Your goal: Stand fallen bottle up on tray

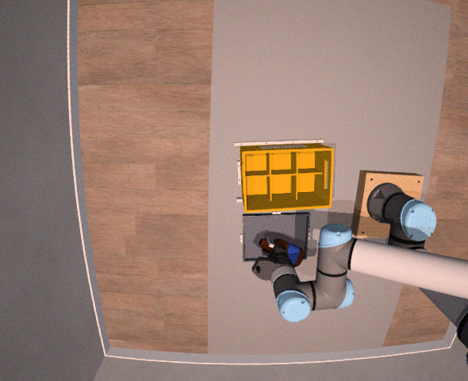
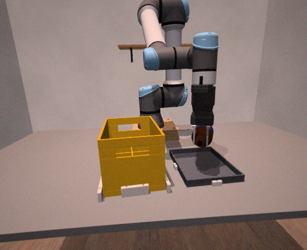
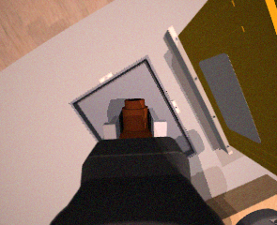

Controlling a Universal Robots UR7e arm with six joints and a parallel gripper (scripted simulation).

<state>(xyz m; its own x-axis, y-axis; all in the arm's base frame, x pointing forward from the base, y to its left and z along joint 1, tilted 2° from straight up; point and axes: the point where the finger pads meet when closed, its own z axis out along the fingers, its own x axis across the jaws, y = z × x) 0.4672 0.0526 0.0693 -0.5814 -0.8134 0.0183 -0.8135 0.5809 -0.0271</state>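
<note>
Right now the brown bottle is 4 cm behind my hand, 3 cm to the left of it and 1 cm below it. Also, from my hand: yellow crate 9 cm behind, 22 cm to the right, 4 cm below; then dark grey tray 4 cm behind, 3 cm to the left, 11 cm below.
</note>
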